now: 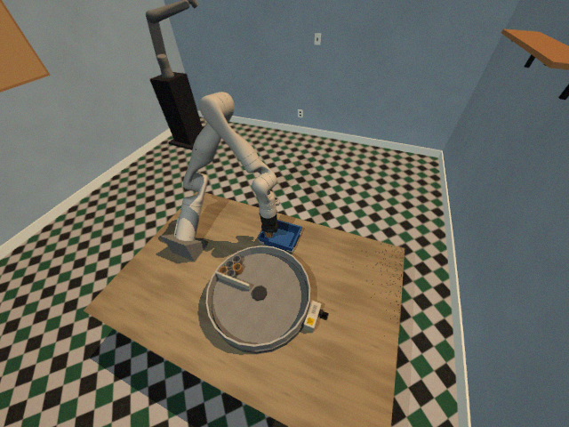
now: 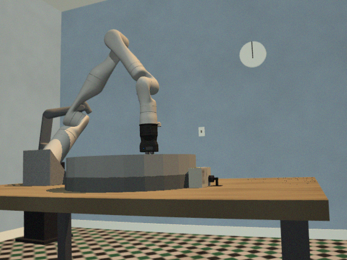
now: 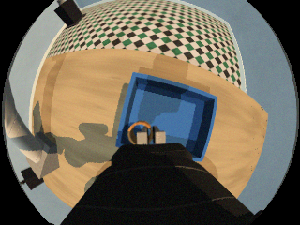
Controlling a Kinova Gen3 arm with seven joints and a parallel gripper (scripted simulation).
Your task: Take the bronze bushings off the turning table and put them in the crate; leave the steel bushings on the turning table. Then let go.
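My gripper is now 30 mm short of the blue crate, 30 mm to the right of it and 50 mm above it. Round my hand: grey turning table 100 mm ahead, 300 mm to the right, 30 mm below.
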